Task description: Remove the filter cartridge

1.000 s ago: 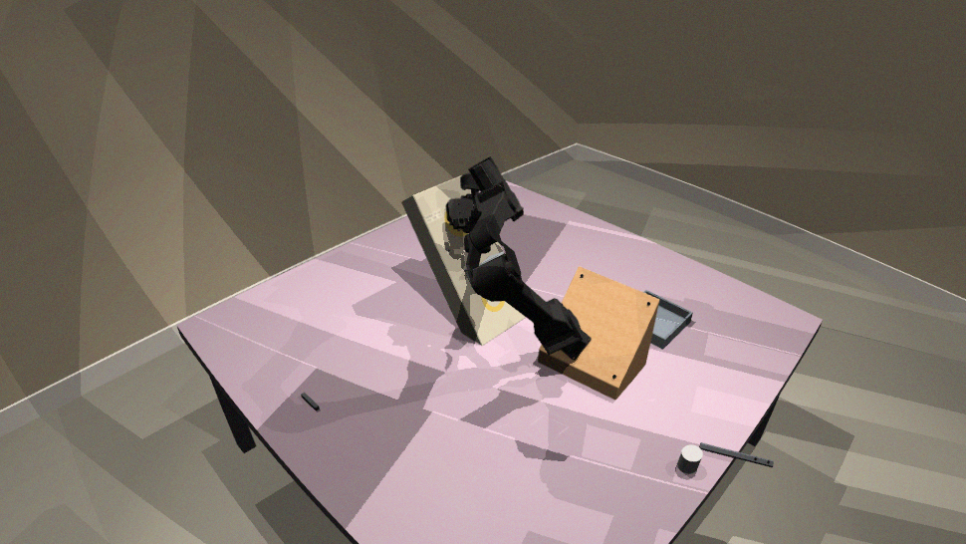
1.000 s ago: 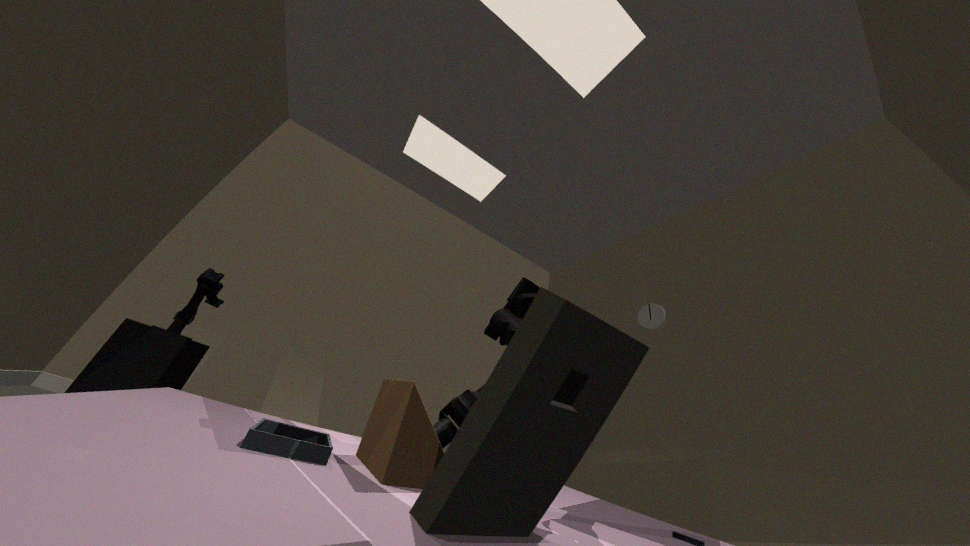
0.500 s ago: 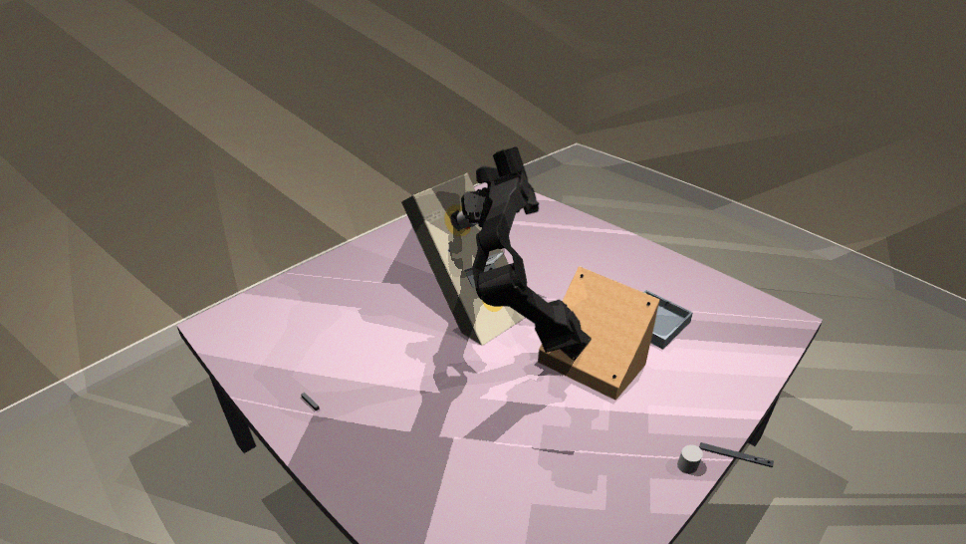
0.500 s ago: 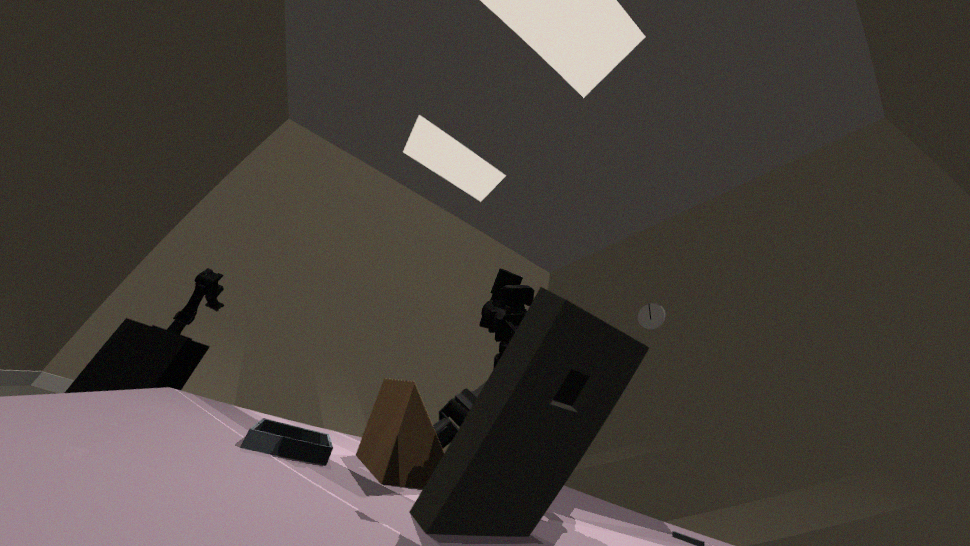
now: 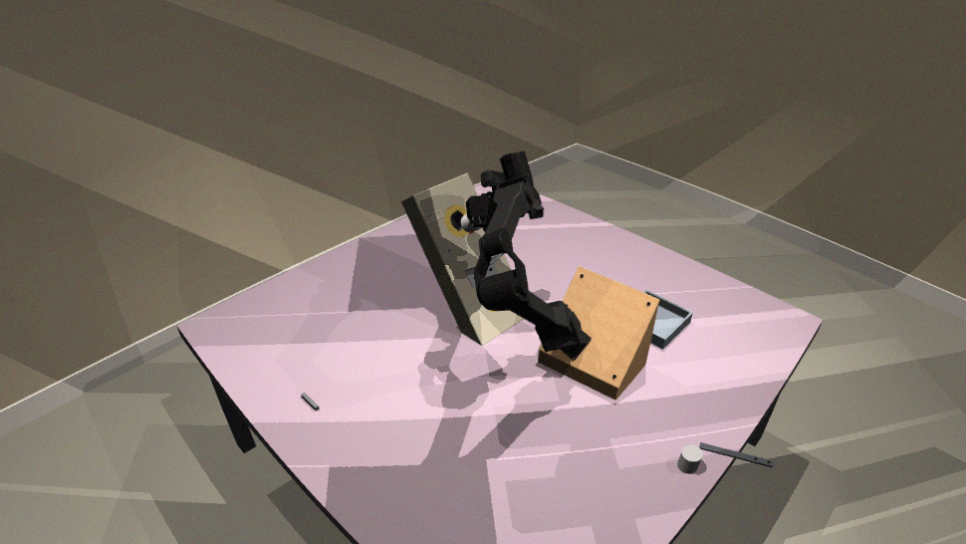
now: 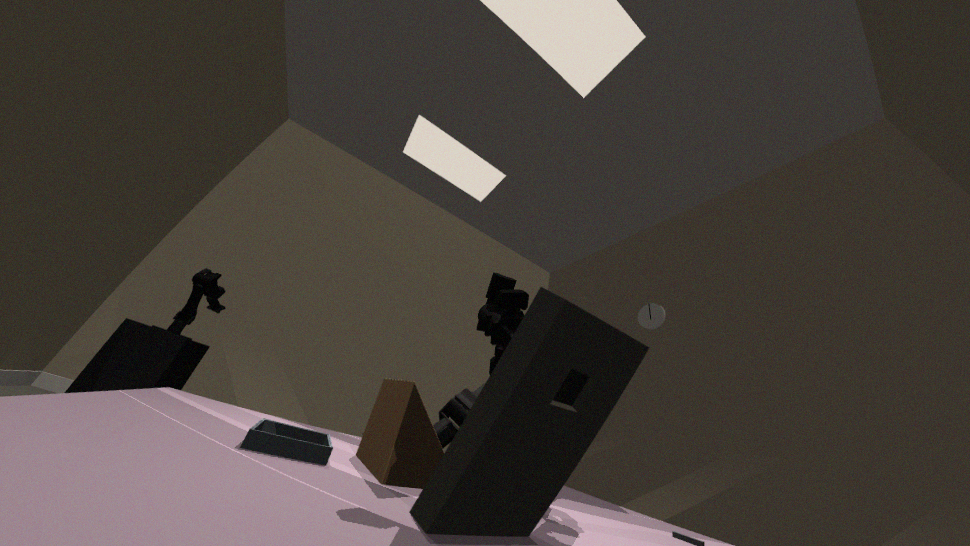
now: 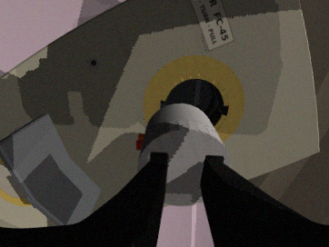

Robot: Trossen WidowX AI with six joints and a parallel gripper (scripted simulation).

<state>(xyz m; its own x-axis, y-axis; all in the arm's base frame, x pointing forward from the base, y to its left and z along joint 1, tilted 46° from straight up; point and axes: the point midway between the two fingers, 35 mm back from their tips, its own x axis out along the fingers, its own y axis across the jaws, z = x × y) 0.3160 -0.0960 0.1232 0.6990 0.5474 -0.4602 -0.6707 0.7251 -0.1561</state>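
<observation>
Now: the service panel 100 mm below my gripper tip, 20 mm ahead of it and 10 mm to the left of it. Also, from my gripper tip: round grey filter cartridge (10 mm below, 10 mm ahead); then grey tray (350 mm behind, 310 mm to the right, 250 mm below).
</observation>
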